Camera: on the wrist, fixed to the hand. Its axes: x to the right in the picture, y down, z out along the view.
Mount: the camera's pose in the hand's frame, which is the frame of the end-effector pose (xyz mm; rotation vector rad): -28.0 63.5 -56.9 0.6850 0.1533 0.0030
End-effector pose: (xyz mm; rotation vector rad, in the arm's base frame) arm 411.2 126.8 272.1 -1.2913 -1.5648 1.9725
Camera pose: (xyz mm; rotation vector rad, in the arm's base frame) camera 489.1 119.3 228.3 -1.1044 -0.7027 2.0755
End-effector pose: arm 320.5 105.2 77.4 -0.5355 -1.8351 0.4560
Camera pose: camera 391.2 144.3 38.3 -0.0960 -1.4119 0.9652
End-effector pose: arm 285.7 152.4 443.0 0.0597 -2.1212 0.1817
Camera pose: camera 341.0 223.0 442.1 0.4300 -1.8204 0.8779
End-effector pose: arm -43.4 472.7 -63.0 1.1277 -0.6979 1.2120
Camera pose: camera -119.3 513.2 -88.6 1.5632 -0.1544 1.5763
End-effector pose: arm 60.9 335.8 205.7 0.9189 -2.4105 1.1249
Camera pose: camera 40.1 421.9 191.4 0.9603 -1.9113 1.9960
